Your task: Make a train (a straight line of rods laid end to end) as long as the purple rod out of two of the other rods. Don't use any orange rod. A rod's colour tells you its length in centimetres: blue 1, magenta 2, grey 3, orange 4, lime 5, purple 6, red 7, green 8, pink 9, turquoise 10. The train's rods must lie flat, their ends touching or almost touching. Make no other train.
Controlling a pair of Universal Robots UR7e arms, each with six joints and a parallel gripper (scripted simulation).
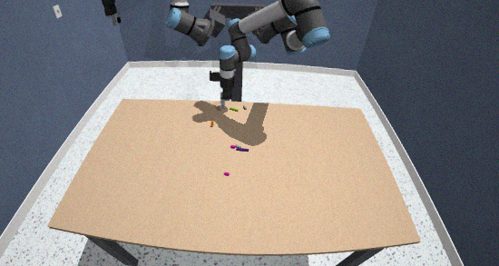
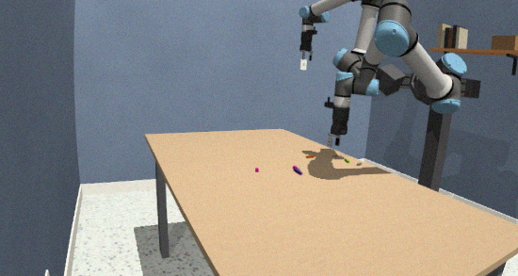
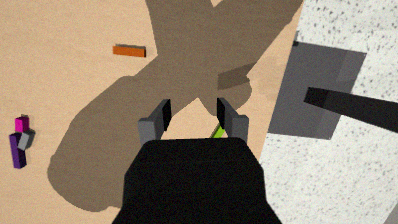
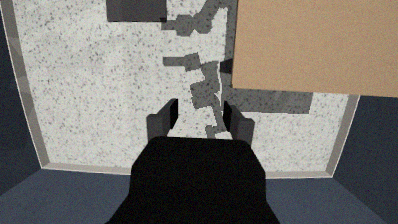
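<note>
My left gripper is now 80 mm above the lime rod, 70 mm to the right of it and 30 mm past it. Round my left hand: orange rod: 80 mm below, 80 mm ahead, 70 mm to the right; purple rod: 290 mm ahead, 80 mm below, 70 mm to the left.
</note>
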